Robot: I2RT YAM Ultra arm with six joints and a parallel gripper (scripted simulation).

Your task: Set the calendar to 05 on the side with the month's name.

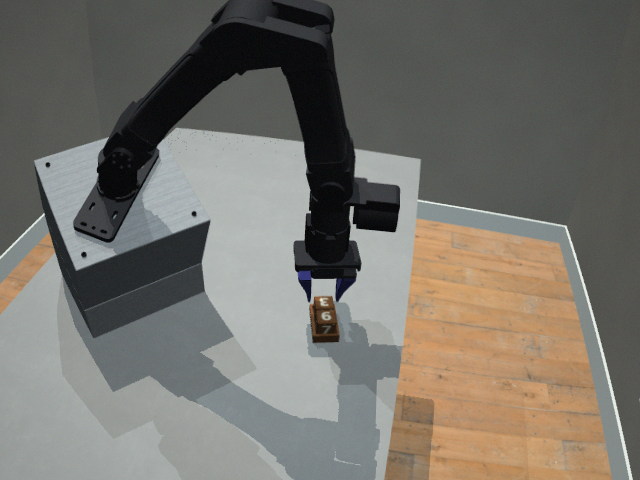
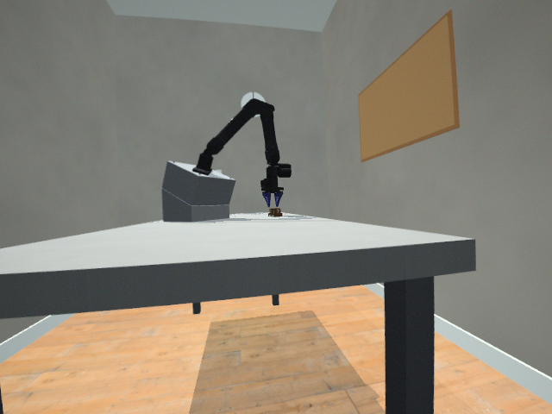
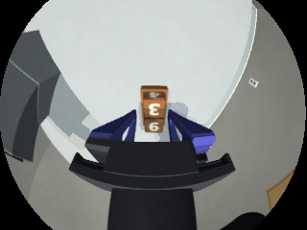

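My hand is 30 mm above the brown wooden cube. The rest, counted from my hand: brown tray 20 mm to the right, 50 mm below.
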